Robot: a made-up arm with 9 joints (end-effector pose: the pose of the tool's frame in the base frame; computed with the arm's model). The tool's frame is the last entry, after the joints.
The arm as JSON. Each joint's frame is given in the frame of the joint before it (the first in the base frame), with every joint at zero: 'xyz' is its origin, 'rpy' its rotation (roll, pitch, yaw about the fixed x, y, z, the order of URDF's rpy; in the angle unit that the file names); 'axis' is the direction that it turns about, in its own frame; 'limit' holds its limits. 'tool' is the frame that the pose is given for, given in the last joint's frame.
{
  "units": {
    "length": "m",
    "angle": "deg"
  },
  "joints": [
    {
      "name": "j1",
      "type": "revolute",
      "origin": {
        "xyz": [
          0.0,
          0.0,
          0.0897
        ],
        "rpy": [
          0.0,
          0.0,
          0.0
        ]
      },
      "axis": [
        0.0,
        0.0,
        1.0
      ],
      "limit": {
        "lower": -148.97,
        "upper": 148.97
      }
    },
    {
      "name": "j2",
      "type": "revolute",
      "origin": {
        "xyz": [
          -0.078,
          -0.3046,
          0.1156
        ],
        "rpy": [
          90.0,
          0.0,
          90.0
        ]
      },
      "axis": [
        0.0,
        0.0,
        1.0
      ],
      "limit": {
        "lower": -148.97,
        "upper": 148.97
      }
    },
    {
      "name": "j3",
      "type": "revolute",
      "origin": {
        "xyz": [
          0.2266,
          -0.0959,
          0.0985
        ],
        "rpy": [
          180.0,
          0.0,
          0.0
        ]
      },
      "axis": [
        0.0,
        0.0,
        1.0
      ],
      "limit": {
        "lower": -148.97,
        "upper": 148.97
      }
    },
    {
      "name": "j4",
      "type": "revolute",
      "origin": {
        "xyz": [
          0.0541,
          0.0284,
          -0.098
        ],
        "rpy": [
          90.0,
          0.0,
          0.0
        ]
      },
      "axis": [
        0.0,
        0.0,
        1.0
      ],
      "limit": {
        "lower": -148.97,
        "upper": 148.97
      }
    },
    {
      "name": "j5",
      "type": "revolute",
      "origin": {
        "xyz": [
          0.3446,
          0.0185,
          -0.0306
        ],
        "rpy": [
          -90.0,
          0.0,
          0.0
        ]
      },
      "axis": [
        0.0,
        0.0,
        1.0
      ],
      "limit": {
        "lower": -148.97,
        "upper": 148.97
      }
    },
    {
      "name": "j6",
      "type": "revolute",
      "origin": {
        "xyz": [
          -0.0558,
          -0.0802,
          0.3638
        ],
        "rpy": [
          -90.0,
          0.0,
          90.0
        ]
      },
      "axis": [
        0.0,
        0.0,
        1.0
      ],
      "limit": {
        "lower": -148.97,
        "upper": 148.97
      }
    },
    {
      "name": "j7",
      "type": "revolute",
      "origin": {
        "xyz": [
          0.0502,
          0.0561,
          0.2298
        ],
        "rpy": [
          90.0,
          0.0,
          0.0
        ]
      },
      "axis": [
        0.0,
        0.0,
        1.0
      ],
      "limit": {
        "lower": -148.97,
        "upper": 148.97
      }
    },
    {
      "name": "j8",
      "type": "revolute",
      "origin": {
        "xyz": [
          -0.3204,
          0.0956,
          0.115
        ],
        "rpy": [
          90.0,
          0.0,
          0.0
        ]
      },
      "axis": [
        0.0,
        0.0,
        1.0
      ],
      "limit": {
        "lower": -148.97,
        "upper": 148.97
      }
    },
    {
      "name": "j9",
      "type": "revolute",
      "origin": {
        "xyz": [
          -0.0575,
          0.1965,
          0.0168
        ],
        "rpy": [
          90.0,
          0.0,
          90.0
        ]
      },
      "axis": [
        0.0,
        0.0,
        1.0
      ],
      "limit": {
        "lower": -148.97,
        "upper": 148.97
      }
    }
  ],
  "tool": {
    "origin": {
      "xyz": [
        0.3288,
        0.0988,
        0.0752
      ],
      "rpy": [
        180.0,
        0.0,
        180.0
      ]
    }
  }
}
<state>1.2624 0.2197 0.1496 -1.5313 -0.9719 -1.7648 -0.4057 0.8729 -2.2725</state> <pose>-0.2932 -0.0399 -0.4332 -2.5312 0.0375 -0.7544</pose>
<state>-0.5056 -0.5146 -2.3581 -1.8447 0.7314 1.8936 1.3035 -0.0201 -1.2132</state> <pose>0.2118 -0.1026 0.7091 -0.3703 1.2637 -0.0250</pose>
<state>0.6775 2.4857 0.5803 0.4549 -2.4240 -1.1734 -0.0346 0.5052 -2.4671</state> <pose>-0.2803 -0.2069 1.1939 0.1090 1.1187 0.9191</pose>
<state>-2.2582 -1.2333 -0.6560 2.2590 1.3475 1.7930 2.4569 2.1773 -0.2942</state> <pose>-0.1787 0.9500 -0.0292 -0.0324 -0.5182 -1.5767</pose>
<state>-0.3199 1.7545 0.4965 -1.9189 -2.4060 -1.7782 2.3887 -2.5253 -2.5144</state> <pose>0.3054 -0.1961 0.8399 -2.6077 0.4926 0.0967</pose>
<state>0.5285 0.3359 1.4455 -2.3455 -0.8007 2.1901 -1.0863 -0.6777 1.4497</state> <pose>0.7503 0.0210 -0.2454 -0.4996 2.3147 -1.5262</pose>
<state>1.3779 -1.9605 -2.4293 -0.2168 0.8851 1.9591 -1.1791 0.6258 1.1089</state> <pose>0.5389 -0.6576 0.1820 0.7724 -0.2450 1.4797</pose>
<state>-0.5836 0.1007 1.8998 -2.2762 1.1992 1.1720 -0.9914 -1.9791 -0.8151</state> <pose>0.4351 -0.0175 0.2041 2.2774 -0.2151 -1.2270</pose>
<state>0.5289 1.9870 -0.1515 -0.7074 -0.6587 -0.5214 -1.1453 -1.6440 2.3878</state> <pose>-0.2443 -0.2738 0.5893 0.9370 -1.1773 0.7369</pose>
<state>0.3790 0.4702 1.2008 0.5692 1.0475 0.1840 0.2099 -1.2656 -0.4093</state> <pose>-0.2669 -0.2067 0.5739 -1.3376 -1.2605 2.4630</pose>
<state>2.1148 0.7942 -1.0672 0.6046 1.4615 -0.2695 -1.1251 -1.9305 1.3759</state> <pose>0.6678 -0.1662 0.6030 1.4320 1.4023 -0.9082</pose>
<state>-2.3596 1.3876 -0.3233 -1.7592 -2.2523 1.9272 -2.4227 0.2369 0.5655</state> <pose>-0.5939 -0.9572 0.3361 2.0836 0.5685 0.7275</pose>
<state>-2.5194 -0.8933 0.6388 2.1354 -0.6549 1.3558 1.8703 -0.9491 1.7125</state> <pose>-0.1514 0.4036 0.1188 -1.0893 -0.6250 -1.9020</pose>
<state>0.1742 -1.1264 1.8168 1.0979 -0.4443 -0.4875 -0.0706 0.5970 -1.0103</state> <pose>0.2640 0.4848 -0.2219 -0.9644 2.1460 -1.1089</pose>
